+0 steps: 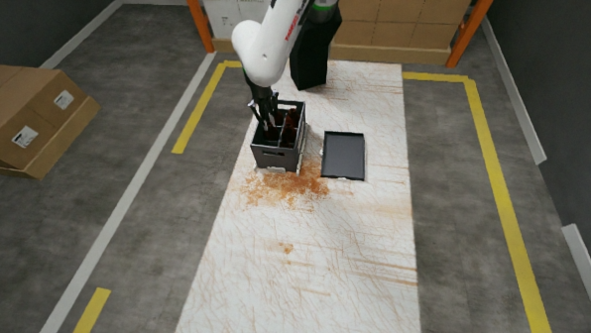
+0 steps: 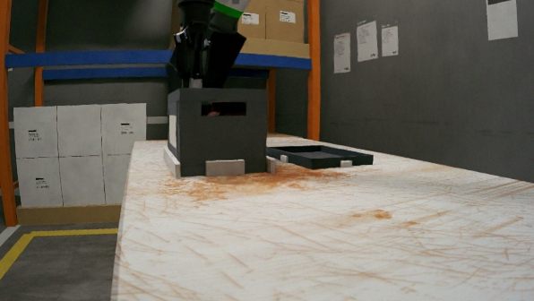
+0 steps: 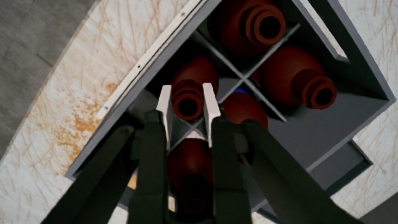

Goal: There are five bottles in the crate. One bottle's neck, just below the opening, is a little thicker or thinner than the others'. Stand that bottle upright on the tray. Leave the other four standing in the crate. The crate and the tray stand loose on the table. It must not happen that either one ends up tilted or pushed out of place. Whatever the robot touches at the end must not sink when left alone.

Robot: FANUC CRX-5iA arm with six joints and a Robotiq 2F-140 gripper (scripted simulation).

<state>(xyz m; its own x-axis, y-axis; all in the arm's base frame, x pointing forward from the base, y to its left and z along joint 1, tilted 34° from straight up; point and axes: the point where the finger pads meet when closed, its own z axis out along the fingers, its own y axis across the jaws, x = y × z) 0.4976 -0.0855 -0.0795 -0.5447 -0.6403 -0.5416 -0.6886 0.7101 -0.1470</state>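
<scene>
Right now my hand is 10 mm past the grey crate, 50 mm to the right of it and 90 mm above it. The rest, counted from my hand: dark tray (30 mm behind, 330 mm to the left, 160 mm below).
</scene>
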